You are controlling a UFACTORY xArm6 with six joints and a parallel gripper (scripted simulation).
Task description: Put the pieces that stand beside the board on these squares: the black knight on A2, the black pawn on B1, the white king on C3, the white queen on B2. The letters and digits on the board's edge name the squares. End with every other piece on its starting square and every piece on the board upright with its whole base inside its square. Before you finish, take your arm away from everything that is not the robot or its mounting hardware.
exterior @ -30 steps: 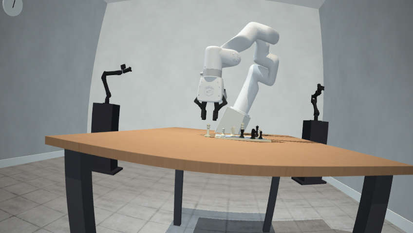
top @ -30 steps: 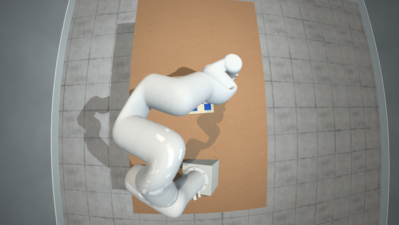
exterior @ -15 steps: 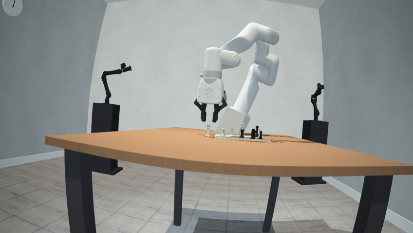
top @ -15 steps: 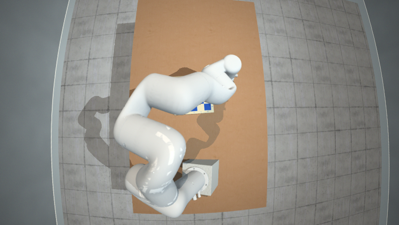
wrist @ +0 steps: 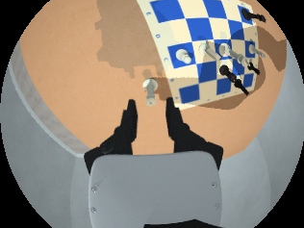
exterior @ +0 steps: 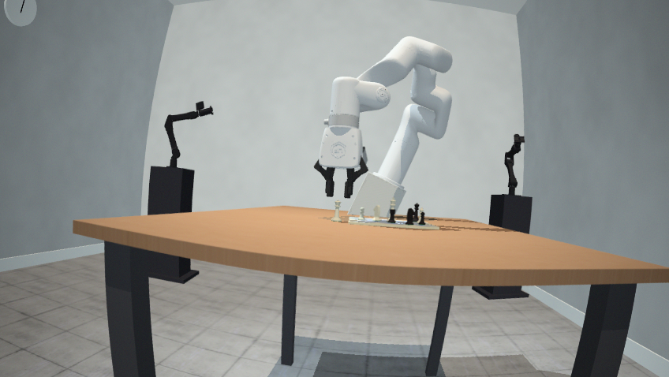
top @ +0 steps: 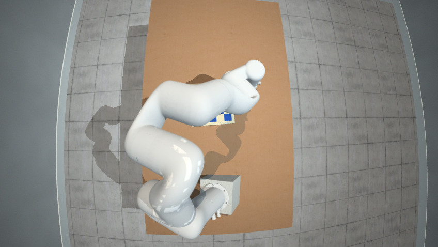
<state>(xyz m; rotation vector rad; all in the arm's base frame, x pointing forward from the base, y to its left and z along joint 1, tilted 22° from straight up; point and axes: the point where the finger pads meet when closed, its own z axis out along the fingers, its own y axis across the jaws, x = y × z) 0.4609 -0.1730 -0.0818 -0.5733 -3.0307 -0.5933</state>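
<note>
The white piece is 30 mm behind my hand, 140 mm to the left of it and 40 mm below it. The rest, counted from my hand: black chess piece 100 mm behind, 220 mm to the left, 50 mm below; pale piece 30 mm behind, 100 mm to the left, 60 mm below; chessboard 30 mm behind, 140 mm to the left, 70 mm below.
</note>
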